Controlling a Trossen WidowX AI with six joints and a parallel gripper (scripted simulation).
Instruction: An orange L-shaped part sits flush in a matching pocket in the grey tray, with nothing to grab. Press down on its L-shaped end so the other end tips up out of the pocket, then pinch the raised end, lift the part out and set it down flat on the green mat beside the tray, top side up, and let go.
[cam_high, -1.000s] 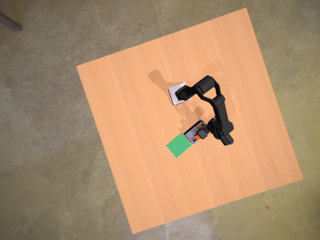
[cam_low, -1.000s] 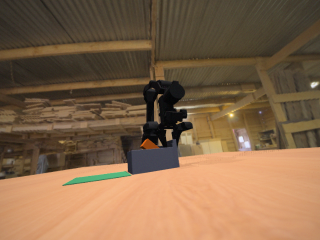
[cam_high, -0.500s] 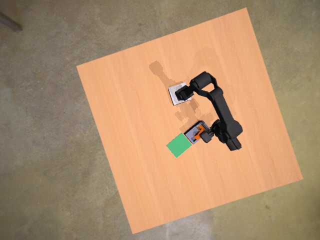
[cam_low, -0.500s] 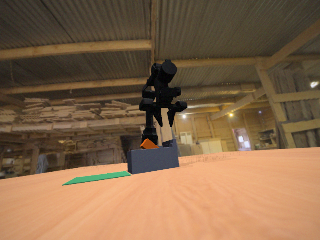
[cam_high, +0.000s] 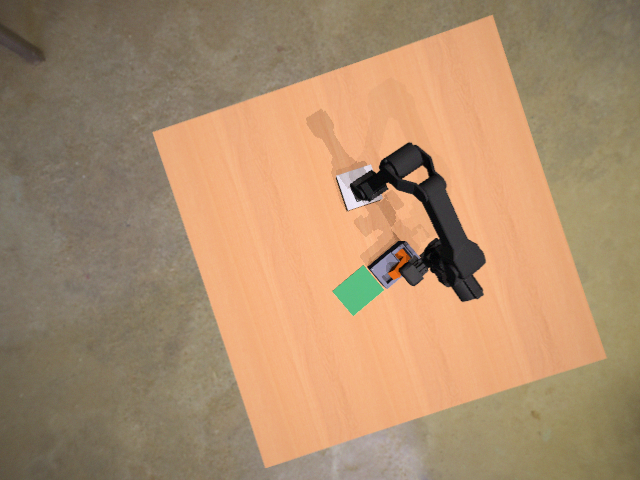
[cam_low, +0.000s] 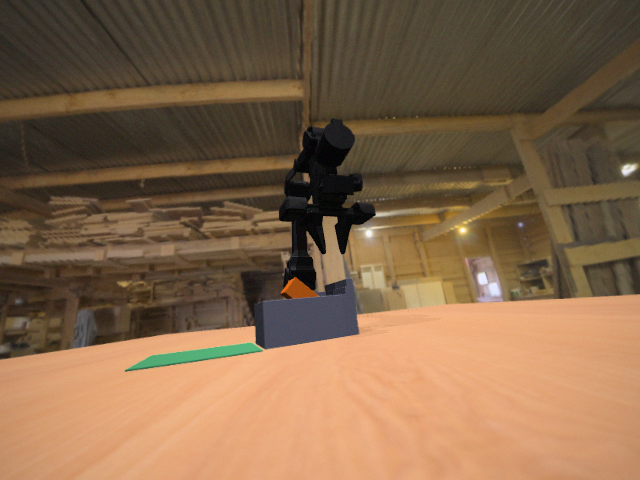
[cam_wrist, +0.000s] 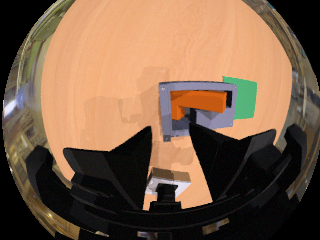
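Now: gripper tip 100 mm above the orange L-shaped part, 40 mm to the left of it and 10 mm short of it. The rest, counted from my gripper tip: green mat: 210 mm to the right, 160 mm below, 60 mm ahead.
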